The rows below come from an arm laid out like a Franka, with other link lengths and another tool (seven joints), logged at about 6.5 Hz.
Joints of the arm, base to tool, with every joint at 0 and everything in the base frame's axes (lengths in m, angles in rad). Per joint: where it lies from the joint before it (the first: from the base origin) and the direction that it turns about. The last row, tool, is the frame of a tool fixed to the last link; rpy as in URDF.
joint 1: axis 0 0 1 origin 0 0 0.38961
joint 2: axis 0 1 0 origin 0 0 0
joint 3: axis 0 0 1 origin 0 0 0.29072
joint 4: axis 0 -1 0 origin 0.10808 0 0
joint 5: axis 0 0 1 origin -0.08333 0 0.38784
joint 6: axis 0 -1 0 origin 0 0 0
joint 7: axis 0 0 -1 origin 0.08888 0 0
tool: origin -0.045 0.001 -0.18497 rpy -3.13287 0 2.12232
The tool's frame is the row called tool.
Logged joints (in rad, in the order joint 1, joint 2, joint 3, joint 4, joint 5, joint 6, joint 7), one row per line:
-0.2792, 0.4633, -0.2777, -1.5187, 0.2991, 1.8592, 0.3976
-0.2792, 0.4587, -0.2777, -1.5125, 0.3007, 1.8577, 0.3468
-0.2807, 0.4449, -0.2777, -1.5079, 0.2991, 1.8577, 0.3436
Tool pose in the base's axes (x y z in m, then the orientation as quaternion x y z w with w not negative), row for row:
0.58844, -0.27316, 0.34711, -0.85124, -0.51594, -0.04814, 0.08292
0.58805, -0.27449, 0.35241, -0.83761, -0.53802, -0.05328, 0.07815
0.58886, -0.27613, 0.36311, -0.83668, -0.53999, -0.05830, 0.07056
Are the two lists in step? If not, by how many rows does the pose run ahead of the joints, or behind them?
They are in step.
